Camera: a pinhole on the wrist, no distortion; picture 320 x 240 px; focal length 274.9 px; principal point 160.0 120.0 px. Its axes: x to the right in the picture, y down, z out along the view. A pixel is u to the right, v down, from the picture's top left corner.
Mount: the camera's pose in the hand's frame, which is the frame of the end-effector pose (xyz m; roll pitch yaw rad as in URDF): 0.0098 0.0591 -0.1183 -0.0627 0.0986 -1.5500
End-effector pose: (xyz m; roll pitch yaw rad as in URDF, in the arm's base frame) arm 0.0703 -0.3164 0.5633 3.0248 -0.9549 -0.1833
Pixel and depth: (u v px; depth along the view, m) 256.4 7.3 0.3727
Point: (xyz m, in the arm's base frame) 0.2279 -0.2628 0.3187
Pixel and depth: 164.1 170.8 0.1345
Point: 0.0931 -0.3674 0.5939
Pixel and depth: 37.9 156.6 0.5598
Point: 0.4209 -0.6924 0.4120
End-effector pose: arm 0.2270 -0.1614 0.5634 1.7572 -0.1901 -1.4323
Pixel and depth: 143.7 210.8 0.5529
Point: -0.1605 -0.4474 0.5709
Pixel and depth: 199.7 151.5 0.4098
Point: -0.0247 -0.2972 0.4915
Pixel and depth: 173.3 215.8 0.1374
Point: 0.2135 -0.2222 0.6124
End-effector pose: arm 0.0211 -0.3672 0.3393 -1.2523 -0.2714 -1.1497
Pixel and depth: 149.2 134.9 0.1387
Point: 0.0676 -0.3865 0.3053
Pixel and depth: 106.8 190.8 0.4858
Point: 0.4326 -0.3529 0.3939
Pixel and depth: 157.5 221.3 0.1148
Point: 0.0584 -0.4278 0.3073
